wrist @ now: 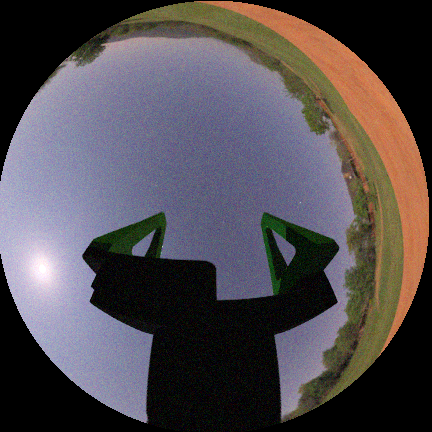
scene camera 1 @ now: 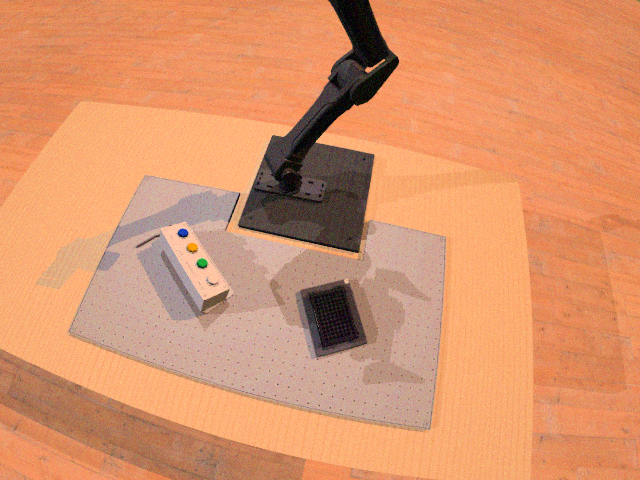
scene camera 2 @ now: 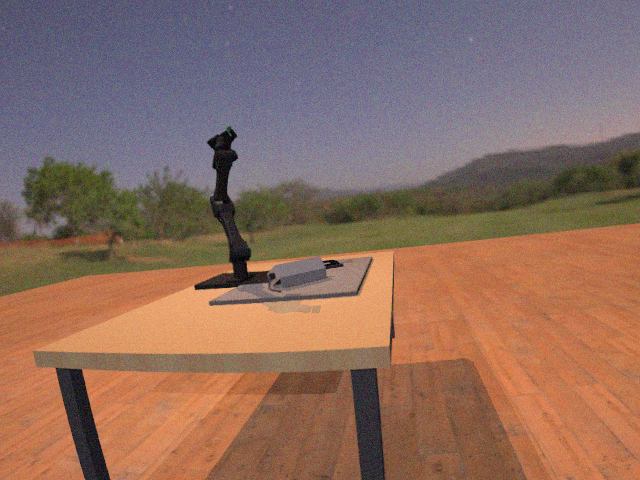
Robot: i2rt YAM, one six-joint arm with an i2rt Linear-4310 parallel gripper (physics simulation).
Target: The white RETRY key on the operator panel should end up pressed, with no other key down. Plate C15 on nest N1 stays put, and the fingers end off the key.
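Pixels of known places: gripper, fingertip midpoint: [wrist: 213, 217] [scene camera 2: 222, 132]; arm's base at its link origin: [scene camera 1: 290, 186] [scene camera 2: 241, 279].
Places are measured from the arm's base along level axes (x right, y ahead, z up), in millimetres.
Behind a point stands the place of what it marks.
The white RETRY key [scene camera 1: 211, 281] {x 93, y 333, z 68 mm} sits at the near end of the operator panel [scene camera 1: 184, 260] {x 172, y 303, z 74 mm} [scene camera 2: 299, 273] {x 212, y 318, z 34 mm}, past the green key [scene camera 1: 202, 263] {x 130, y 297, z 66 mm}, yellow key [scene camera 1: 192, 247] {x 170, y 265, z 66 mm} and blue key [scene camera 1: 183, 233] {x 207, y 236, z 66 mm}. The three coloured keys look raised. How deep the white key sits I cannot tell. The dark gridded plate C15 [scene camera 1: 333, 316] {x -191, y 335, z 21 mm} lies flat on the nest N1 [scene camera 1: 307, 310] {x -129, y 332, z 7 mm}. My gripper [scene camera 2: 229, 130] {x -251, y -111, z 710 mm} [wrist: 213, 217] {x -251, y -111, z 710 mm} is open, with its green fingers wide apart and sky between them. It is high above the table, far from the keys, and is out of frame in scene camera 1.
The panel and nest stand on a grey perforated board [scene camera 1: 258, 356] {x -44, y 462, z -4 mm} [scene camera 2: 341, 289] {x 403, y 498, z -4 mm} on the wooden table [scene camera 1: 480, 361] {x -586, y 371, z -17 mm} [scene camera 2: 217, 330] {x 791, y 226, z -17 mm}. The arm rises from a black base plate [scene camera 1: 336, 222] {x -150, y 82, z -2 mm} behind the board. A short dark cable [scene camera 1: 148, 240] {x 337, y 257, z 1 mm} [scene camera 2: 271, 285] {x 232, y 210, z 0 mm} leaves the panel's far end.
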